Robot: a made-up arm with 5 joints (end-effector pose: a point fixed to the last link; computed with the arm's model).
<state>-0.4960 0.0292 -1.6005 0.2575 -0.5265</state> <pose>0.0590 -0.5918 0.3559 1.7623 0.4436 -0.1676</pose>
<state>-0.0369 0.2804 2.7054 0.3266 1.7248</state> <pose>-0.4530 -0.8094 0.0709 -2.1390 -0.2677 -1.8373</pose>
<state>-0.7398 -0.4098 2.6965 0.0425 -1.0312</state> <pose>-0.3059 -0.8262 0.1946 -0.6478 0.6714 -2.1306</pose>
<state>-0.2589 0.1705 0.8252 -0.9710 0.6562</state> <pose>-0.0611 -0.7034 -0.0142 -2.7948 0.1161 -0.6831</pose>
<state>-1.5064 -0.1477 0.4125 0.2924 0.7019</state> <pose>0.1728 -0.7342 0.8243 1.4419 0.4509 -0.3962</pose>
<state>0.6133 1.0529 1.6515 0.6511 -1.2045</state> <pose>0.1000 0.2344 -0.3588 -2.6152 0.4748 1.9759</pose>
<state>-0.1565 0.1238 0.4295 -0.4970 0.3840</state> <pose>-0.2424 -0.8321 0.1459 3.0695 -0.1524 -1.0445</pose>
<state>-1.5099 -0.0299 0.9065 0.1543 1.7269</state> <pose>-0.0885 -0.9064 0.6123 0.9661 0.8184 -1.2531</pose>
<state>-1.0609 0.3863 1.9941 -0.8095 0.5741</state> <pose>-0.2848 -0.8301 0.4988 -2.5611 -0.1657 -1.1373</pose>
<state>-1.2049 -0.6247 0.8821 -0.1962 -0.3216</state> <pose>-0.0612 -0.8149 1.0578 2.6288 -0.7915 -0.2758</pose>
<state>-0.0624 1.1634 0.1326 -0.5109 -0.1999</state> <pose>-0.4086 -0.3515 -0.2428 -2.8151 0.6561 -1.5242</pose>
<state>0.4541 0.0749 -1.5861 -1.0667 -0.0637</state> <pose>-0.2985 -0.7403 -0.0544 2.0662 0.4233 -1.6075</pose>
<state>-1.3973 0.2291 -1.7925 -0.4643 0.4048</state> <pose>-0.4666 -0.8918 0.7375 -0.5047 0.1948 -2.2520</pose>
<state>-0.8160 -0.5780 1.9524 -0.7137 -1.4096</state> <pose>-0.2359 -0.8475 0.2403 -1.2149 0.2503 -1.7615</pose>
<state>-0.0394 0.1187 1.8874 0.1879 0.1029</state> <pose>-0.6231 -0.6484 -0.0099 -1.5989 -0.1058 -2.6180</pose>
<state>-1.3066 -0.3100 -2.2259 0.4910 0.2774</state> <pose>-0.3944 -0.7757 0.3638 -1.3890 0.5930 -2.3061</pose>
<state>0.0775 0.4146 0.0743 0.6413 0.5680</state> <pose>-0.1891 -0.6600 0.4328 2.3463 -0.6297 -0.9471</pose>
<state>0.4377 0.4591 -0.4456 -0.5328 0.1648</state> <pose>0.0258 -0.6918 -0.1918 -3.1168 0.1410 -1.0048</pose>
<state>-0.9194 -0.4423 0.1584 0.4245 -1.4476</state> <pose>-0.4434 -0.6393 1.0958 0.5775 -1.3191 2.2250</pose>
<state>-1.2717 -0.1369 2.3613 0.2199 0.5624</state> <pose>-0.4450 -0.9033 0.9805 -2.6762 -0.8394 -1.5229</pose>
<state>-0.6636 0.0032 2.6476 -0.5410 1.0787</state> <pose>-0.2469 -0.8259 0.7146 -2.1332 -0.9101 -1.2278</pose>
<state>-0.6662 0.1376 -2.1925 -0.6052 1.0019</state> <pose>-0.6769 -0.8244 0.5466 -0.4525 -0.1599 -2.4748</pose>
